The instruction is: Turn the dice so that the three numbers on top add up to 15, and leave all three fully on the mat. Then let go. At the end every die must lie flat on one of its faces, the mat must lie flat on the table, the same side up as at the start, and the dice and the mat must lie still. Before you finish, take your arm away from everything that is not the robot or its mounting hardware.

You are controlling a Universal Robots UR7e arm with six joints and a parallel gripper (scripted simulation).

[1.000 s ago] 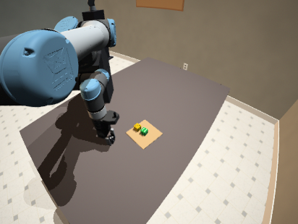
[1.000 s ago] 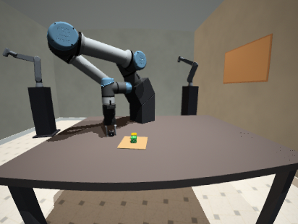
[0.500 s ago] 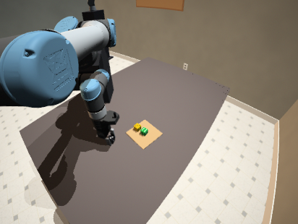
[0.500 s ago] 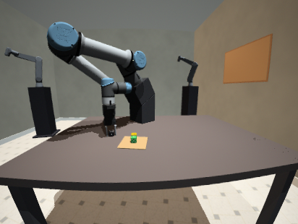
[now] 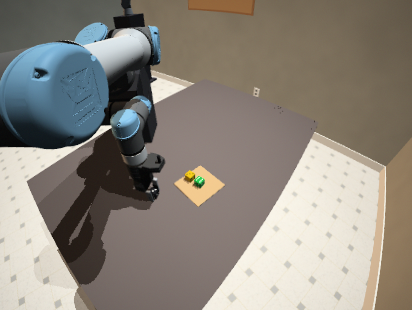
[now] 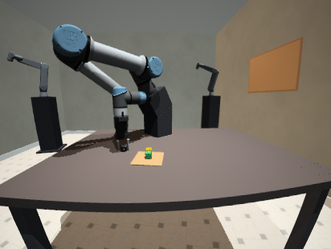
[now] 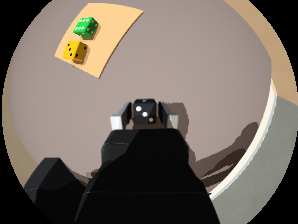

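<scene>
My gripper is now right at the black die. Also, from my hand: yellow die (9 cm ahead, 13 cm to the left); green die (13 cm ahead, 12 cm to the left); tan mat (13 cm ahead, 12 cm to the left, 2 cm below).
</scene>
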